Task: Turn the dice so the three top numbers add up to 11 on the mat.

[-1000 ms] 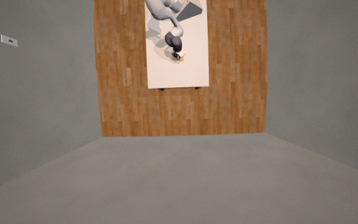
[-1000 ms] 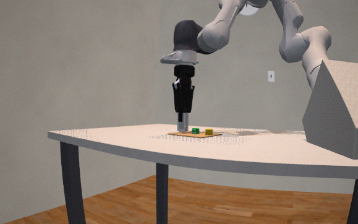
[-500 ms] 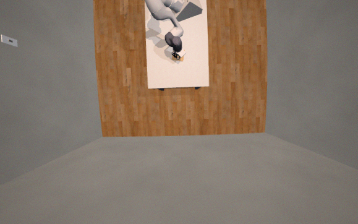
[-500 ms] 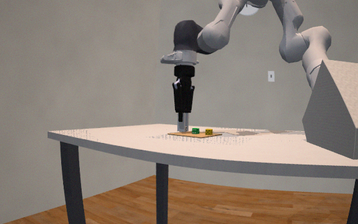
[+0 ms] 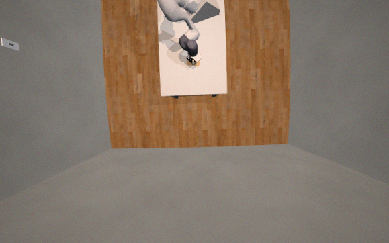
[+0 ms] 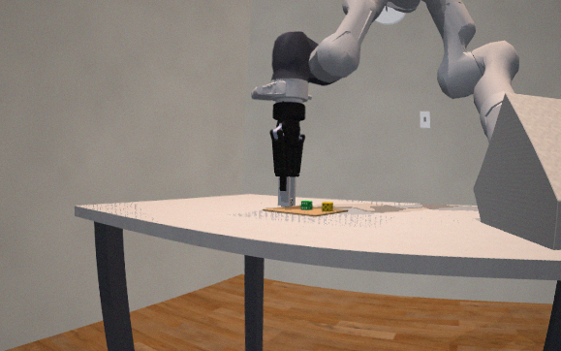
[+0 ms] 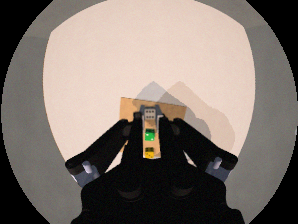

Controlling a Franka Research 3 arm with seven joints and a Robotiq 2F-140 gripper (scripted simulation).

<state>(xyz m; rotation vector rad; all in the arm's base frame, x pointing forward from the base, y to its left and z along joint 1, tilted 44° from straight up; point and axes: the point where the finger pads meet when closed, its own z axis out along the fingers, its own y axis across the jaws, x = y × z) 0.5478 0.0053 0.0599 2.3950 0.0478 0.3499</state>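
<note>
My gripper is now 30 mm above the white die. From my hand the other things lie so: yellow die 100 mm behind, 10 mm to the left, 30 mm below; then green die 50 mm behind, 30 mm below; then tan mat 50 mm behind, 40 mm below.
</note>
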